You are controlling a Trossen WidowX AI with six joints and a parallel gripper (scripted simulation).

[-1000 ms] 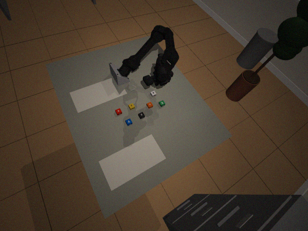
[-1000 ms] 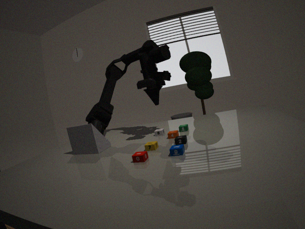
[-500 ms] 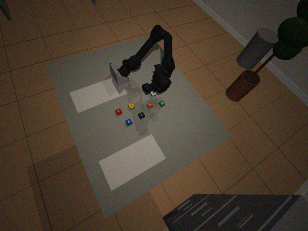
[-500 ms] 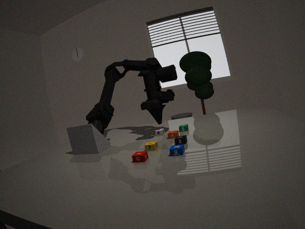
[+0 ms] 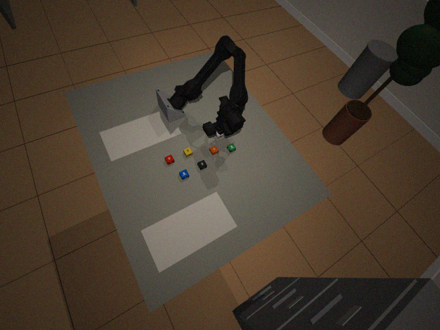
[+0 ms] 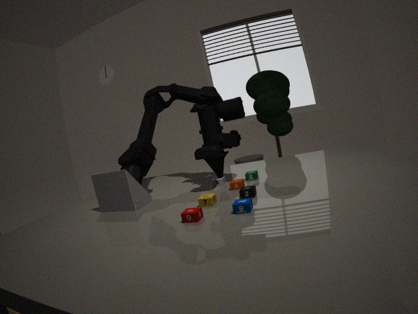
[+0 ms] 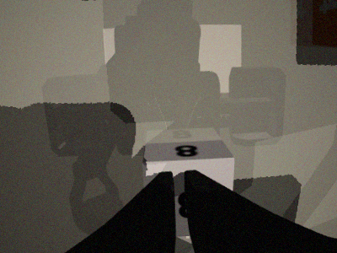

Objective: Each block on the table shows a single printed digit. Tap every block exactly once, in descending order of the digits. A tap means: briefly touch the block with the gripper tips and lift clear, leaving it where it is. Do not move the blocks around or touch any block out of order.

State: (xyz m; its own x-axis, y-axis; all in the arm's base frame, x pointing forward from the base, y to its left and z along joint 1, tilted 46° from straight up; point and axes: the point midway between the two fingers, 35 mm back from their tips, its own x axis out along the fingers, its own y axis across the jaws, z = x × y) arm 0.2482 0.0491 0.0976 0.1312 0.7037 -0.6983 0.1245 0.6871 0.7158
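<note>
Right now my gripper tip is 10 mm past the white block and 10 mm above it. The rest, counted from my gripper tip: green block 90 mm ahead, 10 mm below; orange block 50 mm ahead, 80 mm to the right, 10 mm below; yellow block 10 mm behind, 190 mm to the right, 10 mm below.
</note>
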